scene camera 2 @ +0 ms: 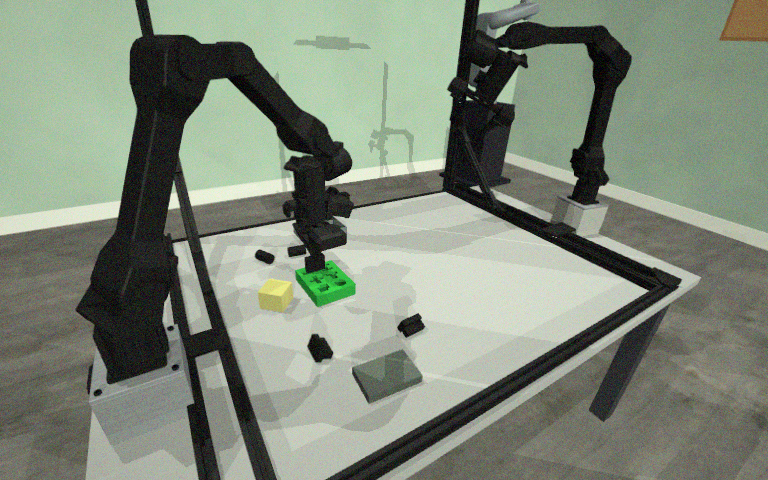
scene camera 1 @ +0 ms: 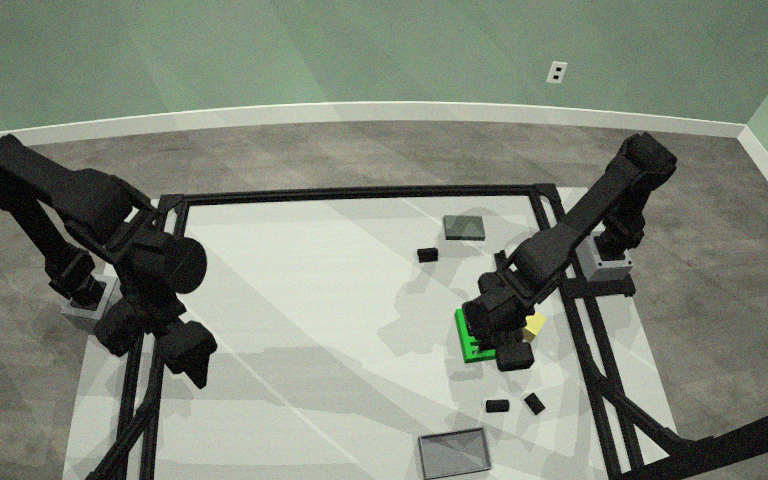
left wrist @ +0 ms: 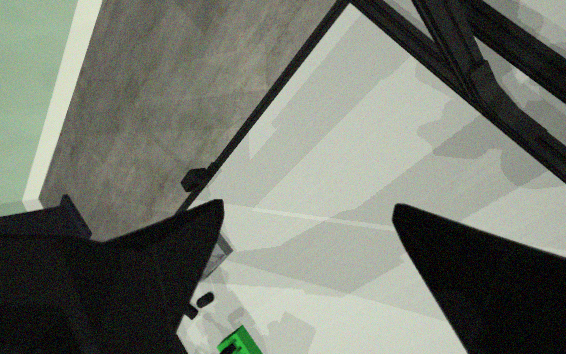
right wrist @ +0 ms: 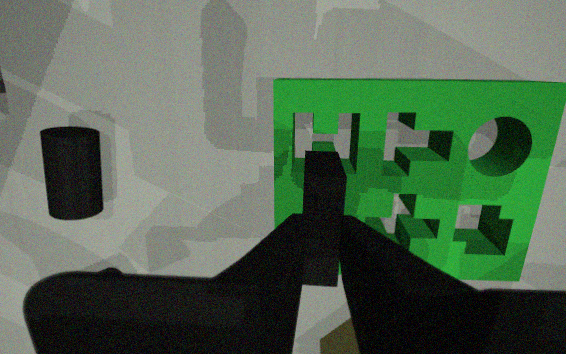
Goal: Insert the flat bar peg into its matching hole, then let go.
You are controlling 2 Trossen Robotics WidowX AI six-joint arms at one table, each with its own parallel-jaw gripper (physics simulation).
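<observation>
The green board lies flat on the table, with cut-through holes of several shapes, such as an H, a T and a circle. My right gripper is shut on the black flat bar peg, over the board's left part in the right wrist view. The fingers and peg hide the board surface behind them; whether the peg's lower end touches the board cannot be told. In scene camera 1 the arm hides the peg. My left gripper is open and empty, far from the board.
A yellow block lies beside the board. Loose black pegs lie around it. A grey-green slab and a grey tray lie farther off. Black rails edge the table.
</observation>
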